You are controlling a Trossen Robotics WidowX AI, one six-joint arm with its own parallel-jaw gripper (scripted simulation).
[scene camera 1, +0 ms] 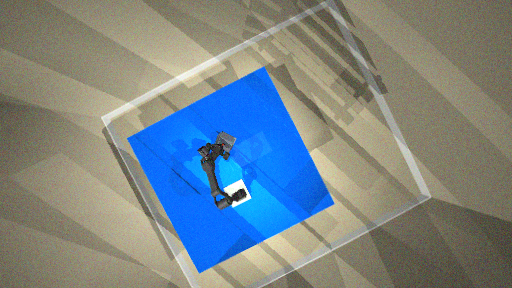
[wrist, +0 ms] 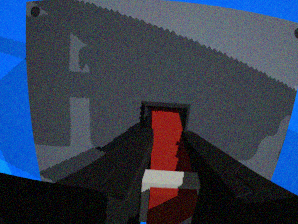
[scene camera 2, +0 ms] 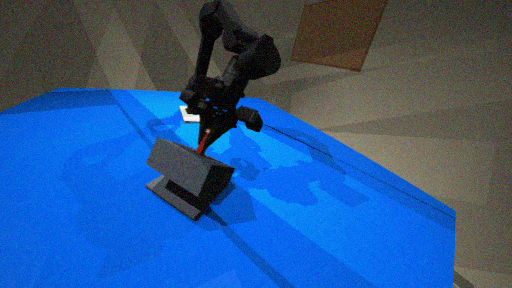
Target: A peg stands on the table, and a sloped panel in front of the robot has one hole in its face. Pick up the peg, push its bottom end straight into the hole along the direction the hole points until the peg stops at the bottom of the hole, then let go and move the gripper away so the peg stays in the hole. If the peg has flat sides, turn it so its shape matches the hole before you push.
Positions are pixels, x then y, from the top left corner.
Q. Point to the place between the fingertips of my gripper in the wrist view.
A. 165, 140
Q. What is my gripper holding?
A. A red peg.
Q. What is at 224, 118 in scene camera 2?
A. My gripper.
